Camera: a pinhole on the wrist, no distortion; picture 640 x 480 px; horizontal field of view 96.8 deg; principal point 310.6 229.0 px. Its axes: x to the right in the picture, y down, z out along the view. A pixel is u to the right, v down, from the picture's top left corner.
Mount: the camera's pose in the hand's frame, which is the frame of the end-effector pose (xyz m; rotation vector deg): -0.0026 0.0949 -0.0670 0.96 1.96 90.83
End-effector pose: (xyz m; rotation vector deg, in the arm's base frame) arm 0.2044 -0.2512 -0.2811 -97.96 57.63 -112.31
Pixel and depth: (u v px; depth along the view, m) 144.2 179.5 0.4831
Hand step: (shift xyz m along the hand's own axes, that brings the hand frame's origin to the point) 0.1013 -0.1813 0.4162
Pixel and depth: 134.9 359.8 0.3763
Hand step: -0.1601 -0.1360 0.3172
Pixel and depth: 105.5 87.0 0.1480
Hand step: 0.0777 -0.0092 0.0797
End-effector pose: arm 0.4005 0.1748 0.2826 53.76 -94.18 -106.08
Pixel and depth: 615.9 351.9 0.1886
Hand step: -0.0810 0.2985 0.1219
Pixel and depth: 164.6 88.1 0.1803
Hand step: 0.0940 0.0056 0.1113
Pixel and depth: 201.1 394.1 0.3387
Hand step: -0.1864 -0.0346 0.2793
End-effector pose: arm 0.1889 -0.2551 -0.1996 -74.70 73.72 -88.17
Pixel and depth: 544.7 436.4 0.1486
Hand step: -0.1080 0.2174 0.0837
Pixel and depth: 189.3 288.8 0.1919
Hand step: -0.0356 0.0146 0.1270
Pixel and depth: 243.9 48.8 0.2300
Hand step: 0.1514 0.0456 0.1587
